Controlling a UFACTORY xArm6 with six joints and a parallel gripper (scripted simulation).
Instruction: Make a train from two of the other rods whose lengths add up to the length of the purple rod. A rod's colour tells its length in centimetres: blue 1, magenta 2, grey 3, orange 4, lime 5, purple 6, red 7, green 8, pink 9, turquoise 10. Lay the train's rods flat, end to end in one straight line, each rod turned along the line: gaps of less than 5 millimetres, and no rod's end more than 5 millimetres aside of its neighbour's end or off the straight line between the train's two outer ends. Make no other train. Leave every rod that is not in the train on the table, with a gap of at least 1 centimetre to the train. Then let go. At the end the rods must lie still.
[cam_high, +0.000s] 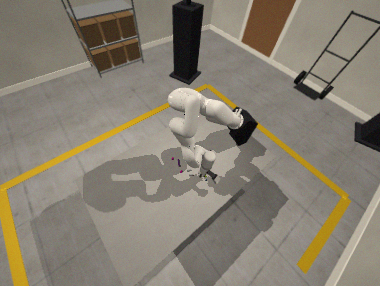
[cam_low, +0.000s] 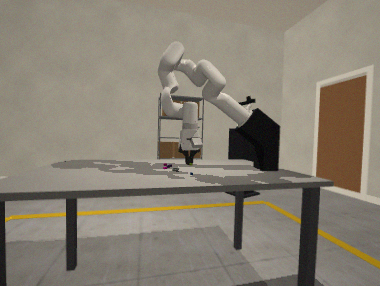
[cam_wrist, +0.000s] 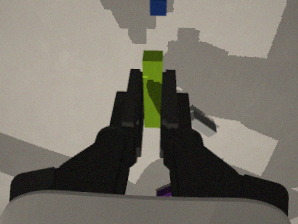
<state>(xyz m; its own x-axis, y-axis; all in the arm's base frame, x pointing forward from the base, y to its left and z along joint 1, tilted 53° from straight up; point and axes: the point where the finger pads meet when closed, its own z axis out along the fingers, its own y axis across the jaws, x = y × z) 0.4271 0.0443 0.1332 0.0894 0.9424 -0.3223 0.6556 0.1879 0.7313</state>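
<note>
My hand is 1 cm short of the blue rod, 3 cm to the right of it and 6 cm above it. Also, from my hand: lime rod (2 cm below); purple rod (22 cm to the right, 6 cm below).
</note>
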